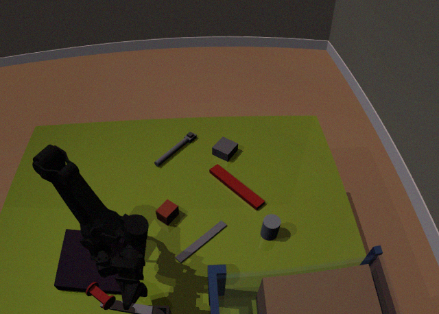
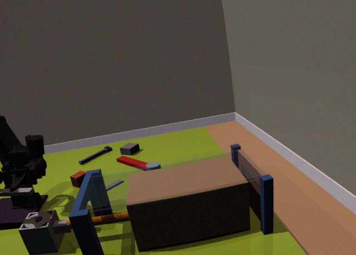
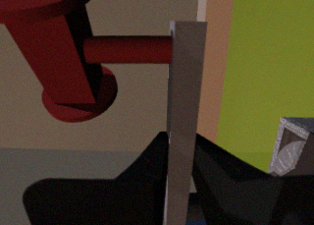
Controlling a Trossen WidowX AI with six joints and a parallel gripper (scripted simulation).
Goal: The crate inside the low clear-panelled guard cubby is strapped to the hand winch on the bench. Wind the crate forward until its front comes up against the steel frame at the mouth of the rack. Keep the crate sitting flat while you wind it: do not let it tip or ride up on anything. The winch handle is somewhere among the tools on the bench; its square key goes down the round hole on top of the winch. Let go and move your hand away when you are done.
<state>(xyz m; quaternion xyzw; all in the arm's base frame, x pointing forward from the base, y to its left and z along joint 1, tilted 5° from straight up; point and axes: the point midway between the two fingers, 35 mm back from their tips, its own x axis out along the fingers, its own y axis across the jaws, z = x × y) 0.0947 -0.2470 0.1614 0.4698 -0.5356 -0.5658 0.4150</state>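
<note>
Now: the red crank grip 5 cm behind my gripper tip, 4 cm above it and 2 cm to the left of it. The rest, counted from my gripper tip: winch handle: 1 cm to the left, 1 cm behind, 1 cm above; then blue steel frame: 20 cm ahead, 8 cm below, 2 cm to the right; then grey winch: 15 cm below, 3 cm ahead, 1 cm to the right.
</note>
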